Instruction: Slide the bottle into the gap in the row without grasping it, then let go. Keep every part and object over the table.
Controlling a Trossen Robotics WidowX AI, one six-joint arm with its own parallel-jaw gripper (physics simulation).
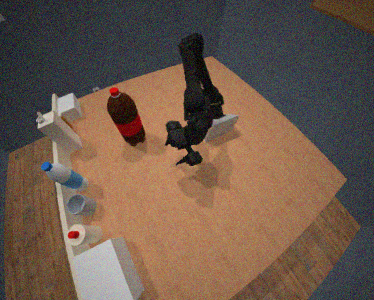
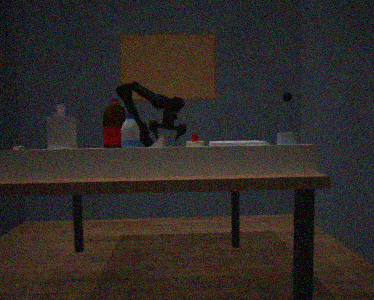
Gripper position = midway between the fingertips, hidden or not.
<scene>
I see my gripper (image 1: 171, 154), a blue-capped bottle (image 1: 59, 173), a dark brown bottle (image 1: 122, 109) and a pale pump bottle (image 2: 61, 130).
The dark brown bottle also shows in image 2 (image 2: 114, 116). The pale pump bottle also shows in image 1 (image 1: 50, 124).
</scene>
